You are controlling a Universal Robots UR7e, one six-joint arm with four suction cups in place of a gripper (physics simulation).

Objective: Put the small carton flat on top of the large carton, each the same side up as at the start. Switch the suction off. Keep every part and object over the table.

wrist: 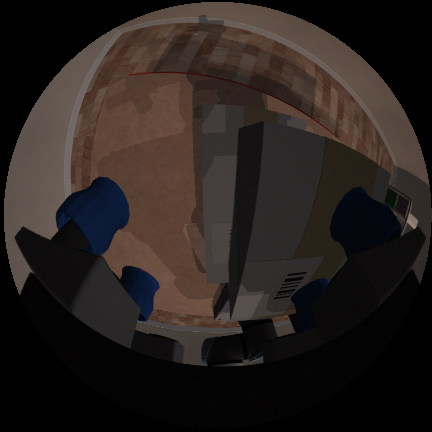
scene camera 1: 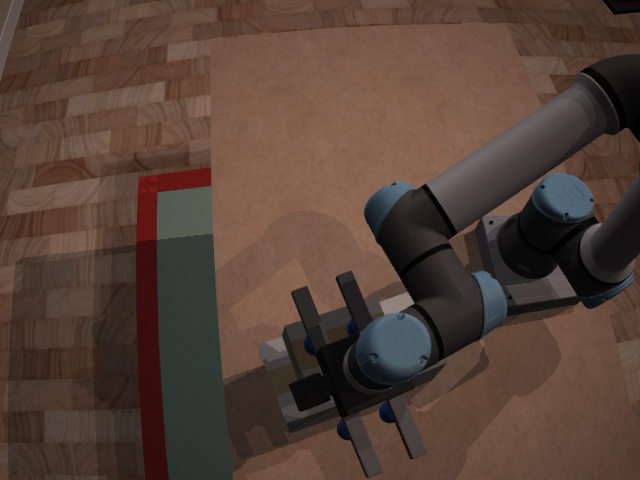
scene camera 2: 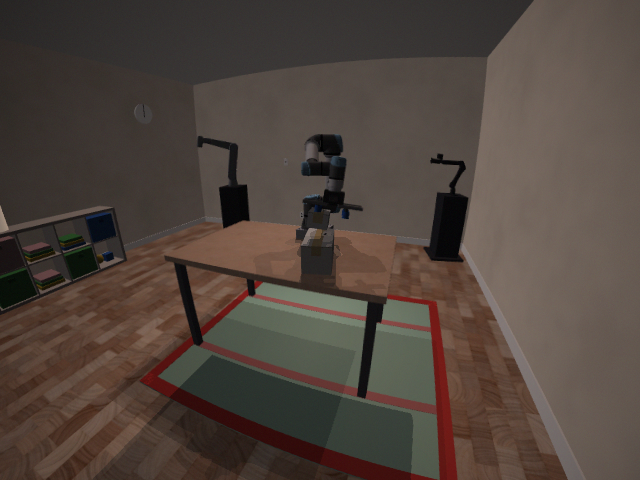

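Pixels of known places: hand, tool point: (wrist: pixel 224 256) (scene camera 2: pixel 331 214); arm's base, link origin: (scene camera 1: pixel 529 246).
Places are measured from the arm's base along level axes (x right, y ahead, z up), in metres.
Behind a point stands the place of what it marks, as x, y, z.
The small carton (scene camera 1: pixel 333 320) {-0.096, 0.484, 0.238} (scene camera 2: pixel 318 219) {-0.135, 0.557, 0.208} (wrist: pixel 287 200) {-0.170, 0.524, 0.233}, grey with a tan tape band and a barcode label, hangs level, tape side up, under two of my gripper's blue cups. It is over the large carton (scene camera 1: pixel 273 378) {-0.123, 0.597, 0.086} (scene camera 2: pixel 316 260) {-0.133, 0.603, 0.012} (wrist: pixel 217 190) {-0.181, 0.482, 0.086}. Whether they touch or a small gap remains, I cannot tell. The large carton is grey with tan tape and lies flat on the table. My gripper (scene camera 1: pixel 349 378) {-0.189, 0.482, 0.214} (scene camera 2: pixel 331 209) {-0.189, 0.482, 0.214} is shut on the small carton; its other two cups hang free beside it. The arm and gripper hide much of both cartons in scene camera 1.
The wooden table (scene camera 1: pixel 361 103) {0.508, 0.210, -0.065} (scene camera 2: pixel 222 248) {0.530, 0.354, -0.065} bears the cartons and my arm's base (scene camera 1: pixel 537 289) {-0.096, 0.025, 0.002}. The large carton stands near the table's front edge in scene camera 2. A green and red mat (scene camera 1: pixel 147 310) (scene camera 2: pixel 248 356) lies on the floor below.
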